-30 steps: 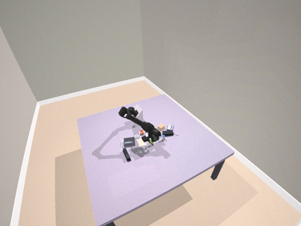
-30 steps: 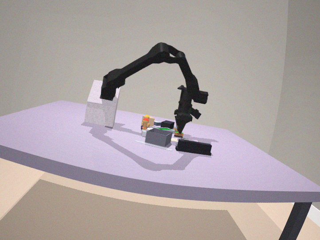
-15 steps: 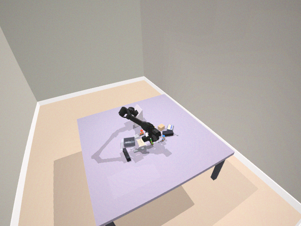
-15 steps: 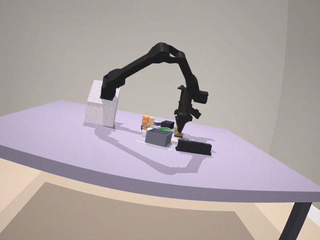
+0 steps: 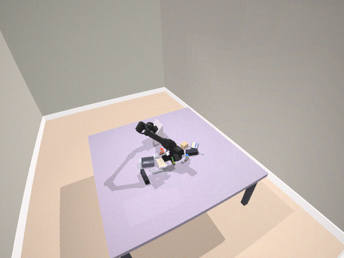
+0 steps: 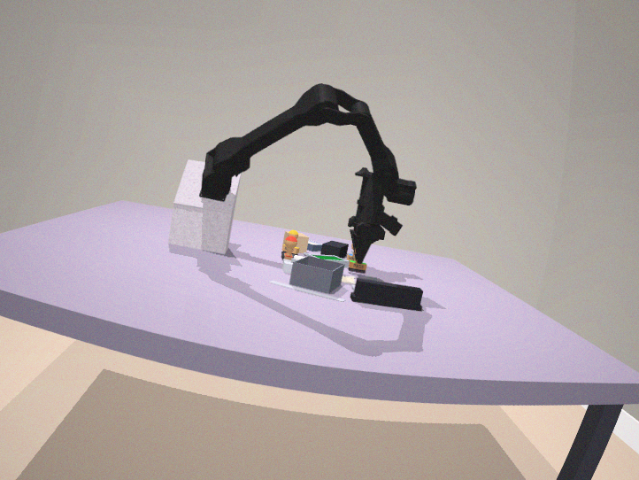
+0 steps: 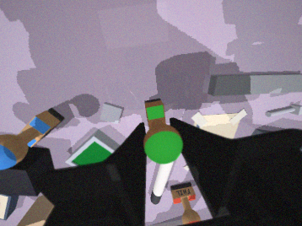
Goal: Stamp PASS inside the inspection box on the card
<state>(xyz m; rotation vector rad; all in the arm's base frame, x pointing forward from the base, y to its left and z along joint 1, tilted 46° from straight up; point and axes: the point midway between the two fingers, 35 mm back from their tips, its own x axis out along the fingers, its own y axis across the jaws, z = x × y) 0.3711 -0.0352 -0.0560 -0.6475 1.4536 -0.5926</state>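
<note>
Right now the green ink pad is 7 cm behind my gripper tip, 7 cm to the left of it and 2 cm below it. The rest, counted from my gripper tip: blue-knobbed stamp 1 cm ahead, 13 cm to the left, 1 cm below; then green-knobbed stamp right at my gripper tip; then cream card 7 cm behind, 9 cm to the right, 3 cm below.
</note>
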